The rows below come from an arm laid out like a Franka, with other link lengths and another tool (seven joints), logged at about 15 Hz.
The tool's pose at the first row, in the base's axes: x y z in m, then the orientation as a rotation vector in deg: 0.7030 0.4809 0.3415 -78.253 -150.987 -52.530
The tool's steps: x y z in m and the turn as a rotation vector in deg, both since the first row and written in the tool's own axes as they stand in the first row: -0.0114 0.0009 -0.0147 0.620 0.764 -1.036; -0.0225 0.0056 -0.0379 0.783 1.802 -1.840; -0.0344 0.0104 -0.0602 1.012 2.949 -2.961; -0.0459 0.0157 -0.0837 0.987 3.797 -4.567; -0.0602 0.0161 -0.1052 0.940 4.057 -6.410
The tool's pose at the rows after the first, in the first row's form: 0.7073 0.4653 0.3508 -76.259 -151.438 -52.084; 0.7123 0.4473 0.3690 -74.420 -151.413 -52.385; 0.7181 0.4291 0.3863 -72.104 -151.575 -52.660; 0.7238 0.4109 0.4049 -69.491 -152.333 -53.206; 0.7279 0.3894 0.4187 -67.040 -153.705 -53.547
